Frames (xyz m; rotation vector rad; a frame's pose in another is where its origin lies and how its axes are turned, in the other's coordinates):
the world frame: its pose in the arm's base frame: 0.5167 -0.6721 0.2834 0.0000 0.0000 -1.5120
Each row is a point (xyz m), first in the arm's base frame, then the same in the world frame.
Working: the arm's base frame: its pose in the world frame: -0.7013 -0.4763 -0.2834 0.0000 0.0000 1.5120

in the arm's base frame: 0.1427 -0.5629 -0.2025
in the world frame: -0.1310 -0.3669 -0.4859
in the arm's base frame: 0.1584 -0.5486 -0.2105
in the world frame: -0.1443 -0.3504 -0.4939
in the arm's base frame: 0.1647 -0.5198 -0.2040
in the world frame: -0.1727 -0.3424 -0.4874
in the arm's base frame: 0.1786 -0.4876 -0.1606
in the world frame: -0.2040 -0.3267 -0.4440
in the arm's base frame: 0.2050 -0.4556 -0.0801
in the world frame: -0.2344 -0.2984 -0.3635
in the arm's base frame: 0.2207 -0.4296 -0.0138
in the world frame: -0.2595 -0.2812 -0.2972
